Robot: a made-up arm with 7 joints.
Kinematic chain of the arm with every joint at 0, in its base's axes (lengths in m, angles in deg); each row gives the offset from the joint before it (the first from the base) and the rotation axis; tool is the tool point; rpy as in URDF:
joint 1: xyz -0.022 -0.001 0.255 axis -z
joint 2: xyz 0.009 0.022 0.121 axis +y
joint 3: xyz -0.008 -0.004 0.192 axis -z
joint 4: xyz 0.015 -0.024 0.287 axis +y
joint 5: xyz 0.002 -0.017 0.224 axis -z
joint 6: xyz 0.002 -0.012 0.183 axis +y
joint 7: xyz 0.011 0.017 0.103 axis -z
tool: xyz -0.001 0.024 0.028 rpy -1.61 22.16 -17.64
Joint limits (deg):
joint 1: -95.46..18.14
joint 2: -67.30..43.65
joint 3: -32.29..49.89
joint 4: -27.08..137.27
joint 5: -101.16..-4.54
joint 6: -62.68..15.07
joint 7: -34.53..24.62
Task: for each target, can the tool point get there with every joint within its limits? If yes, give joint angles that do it. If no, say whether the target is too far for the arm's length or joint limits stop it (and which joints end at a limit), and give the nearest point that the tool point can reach.
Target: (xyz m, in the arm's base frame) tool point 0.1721 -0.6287 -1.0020
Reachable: no: too far | nearest point 0.2675 -0.2565 0.2021 | short by 1.264 m
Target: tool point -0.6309 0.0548 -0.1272
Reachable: no: joint limits stop it (at a limit: joint 1, joint 2, joint 3, joint 4, joint 6, joint 7) | nearest point -0.2785 0.2538 0.2363 | short by 0.544 m
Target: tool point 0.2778 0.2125 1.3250
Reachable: yes | joints -31.78 17.47 -25.30 8.73 -17.90 -19.45 5.29
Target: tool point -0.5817 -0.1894 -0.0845
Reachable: no: joint limits stop it (at a limit: joint 2, joint 4, joint 6, joint 7) | nearest point -0.8618 -0.2837 0.4120 | short by 0.578 m
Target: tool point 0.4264 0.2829 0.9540
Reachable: yes | joints -47.55 1.04 7.56 85.70 -53.09 -47.16 16.94
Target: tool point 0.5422 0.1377 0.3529
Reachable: yes | joints 2.70 31.47 -17.79 113.08 -25.70 0.13 3.64
